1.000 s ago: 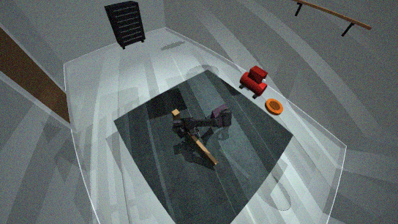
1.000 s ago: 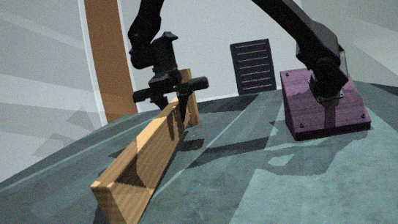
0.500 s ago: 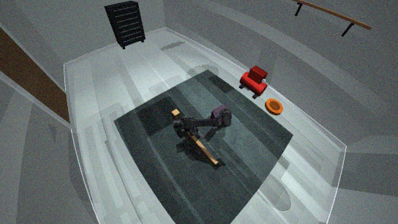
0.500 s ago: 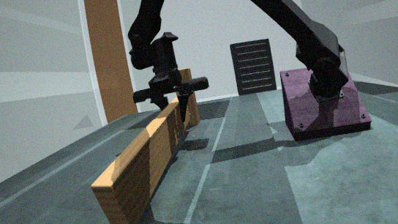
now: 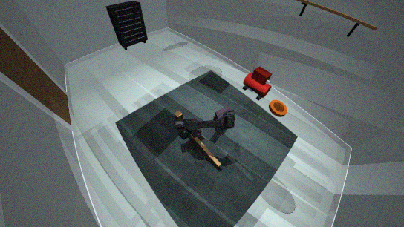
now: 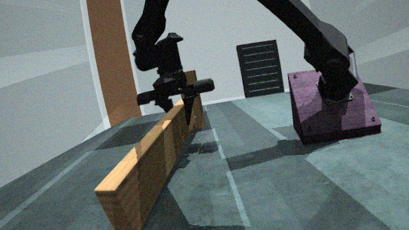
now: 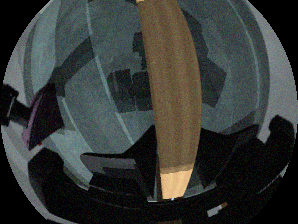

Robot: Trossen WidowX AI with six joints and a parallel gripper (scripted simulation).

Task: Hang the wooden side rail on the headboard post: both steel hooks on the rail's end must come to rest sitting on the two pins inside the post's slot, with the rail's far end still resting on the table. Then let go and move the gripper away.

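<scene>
The headboard post lies 16 cm to the right of my gripper tip and 4 cm above it.
</scene>
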